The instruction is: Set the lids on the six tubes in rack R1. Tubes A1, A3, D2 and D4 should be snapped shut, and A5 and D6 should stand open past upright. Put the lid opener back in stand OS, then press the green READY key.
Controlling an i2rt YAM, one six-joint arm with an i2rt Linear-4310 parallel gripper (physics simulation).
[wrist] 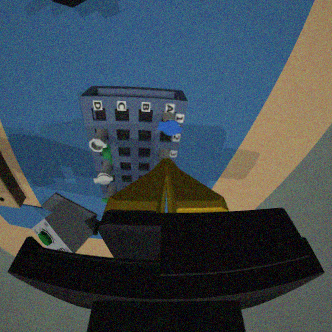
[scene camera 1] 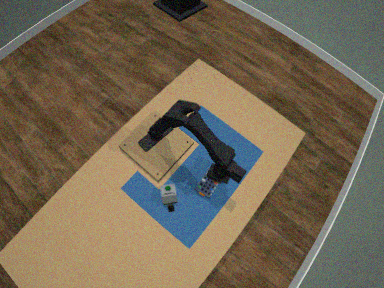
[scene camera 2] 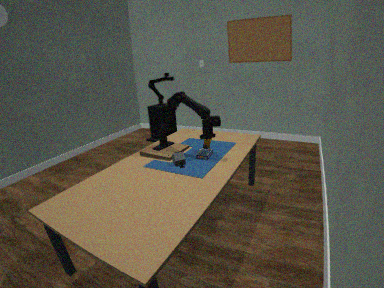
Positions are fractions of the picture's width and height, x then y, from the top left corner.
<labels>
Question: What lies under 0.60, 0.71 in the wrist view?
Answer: My gripper.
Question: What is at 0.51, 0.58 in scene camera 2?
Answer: A blue mat.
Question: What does my gripper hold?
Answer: Nothing.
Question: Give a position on a blue mat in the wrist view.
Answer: At 0.68, 0.20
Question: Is my gripper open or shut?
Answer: Shut.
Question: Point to a blue mat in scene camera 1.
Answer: At 0.50, 0.74
</labels>
